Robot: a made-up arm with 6 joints. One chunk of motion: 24 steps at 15 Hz.
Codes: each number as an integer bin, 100 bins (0 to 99) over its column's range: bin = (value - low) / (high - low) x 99, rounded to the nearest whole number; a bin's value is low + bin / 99 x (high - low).
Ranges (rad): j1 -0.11..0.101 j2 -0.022..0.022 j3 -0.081..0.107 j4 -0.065..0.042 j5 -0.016..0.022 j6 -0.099..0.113
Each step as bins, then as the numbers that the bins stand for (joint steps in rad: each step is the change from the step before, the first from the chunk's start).
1 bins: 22 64 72 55 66 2
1 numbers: -0.06311 0.00644 0.05573 -0.00556 0.00933 -0.09472
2 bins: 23 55 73 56 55 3
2 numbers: -0.06098 0.00244 0.05763 -0.00447 0.00511 -0.09258
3 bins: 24 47 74 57 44 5
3 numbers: -0.05885 -0.00111 0.05953 -0.00339 0.00089 -0.08829
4 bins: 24 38 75 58 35 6
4 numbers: -0.05885 -0.00511 0.06142 -0.00231 -0.00257 -0.08615
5 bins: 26 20 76 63 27 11
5 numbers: -0.05459 -0.01311 0.06332 0.00309 -0.00564 -0.07544
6 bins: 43 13 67 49 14 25
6 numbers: -0.01835 -0.01622 0.04623 -0.01204 -0.01063 -0.04546
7 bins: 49 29 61 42 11 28
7 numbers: -0.00557 -0.00911 0.03484 -0.01961 -0.01178 -0.03904
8 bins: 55 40 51 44 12 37
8 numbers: 0.00722 -0.00422 0.01585 -0.01744 -0.01139 -0.01977
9 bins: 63 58 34 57 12 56
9 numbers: 0.02427 0.00378 -0.01643 -0.00339 -0.01139 0.02092
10 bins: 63 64 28 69 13 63
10 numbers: 0.02427 0.00644 -0.02783 0.00958 -0.01101 0.03591
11 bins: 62 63 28 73 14 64
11 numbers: 0.02214 0.00600 -0.02783 0.01390 -0.01063 0.03805
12 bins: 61 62 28 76 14 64
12 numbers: 0.02001 0.00556 -0.02783 0.01714 -0.01063 0.03805
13 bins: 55 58 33 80 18 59
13 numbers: 0.00722 0.00378 -0.01833 0.02146 -0.00909 0.02734
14 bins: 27 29 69 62 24 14
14 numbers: -0.05245 -0.00911 0.05003 0.00201 -0.00679 -0.06902
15 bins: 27 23 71 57 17 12
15 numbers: -0.05245 -0.01178 0.05383 -0.00339 -0.00947 -0.07330
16 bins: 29 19 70 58 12 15
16 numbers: -0.04819 -0.01356 0.05193 -0.00231 -0.01139 -0.06688
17 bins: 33 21 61 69 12 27
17 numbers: -0.03967 -0.01267 0.03484 0.00958 -0.01139 -0.04118
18 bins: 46 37 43 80 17 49
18 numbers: -0.01196 -0.00556 0.00066 0.02146 -0.00947 0.00593
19 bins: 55 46 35 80 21 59
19 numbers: 0.00722 -0.00156 -0.01454 0.02146 -0.00794 0.02734
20 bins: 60 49 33 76 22 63
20 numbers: 0.01788 -0.00022 -0.01833 0.01714 -0.00756 0.03591
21 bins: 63 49 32 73 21 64
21 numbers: 0.02427 -0.00022 -0.02023 0.01390 -0.00794 0.03805
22 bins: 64 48 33 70 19 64
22 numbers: 0.02640 -0.00067 -0.01833 0.01066 -0.00871 0.03805
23 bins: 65 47 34 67 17 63
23 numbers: 0.02854 -0.00111 -0.01643 0.00741 -0.00947 0.03591
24 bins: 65 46 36 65 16 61
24 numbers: 0.02854 -0.00156 -0.01264 0.00525 -0.00986 0.03163
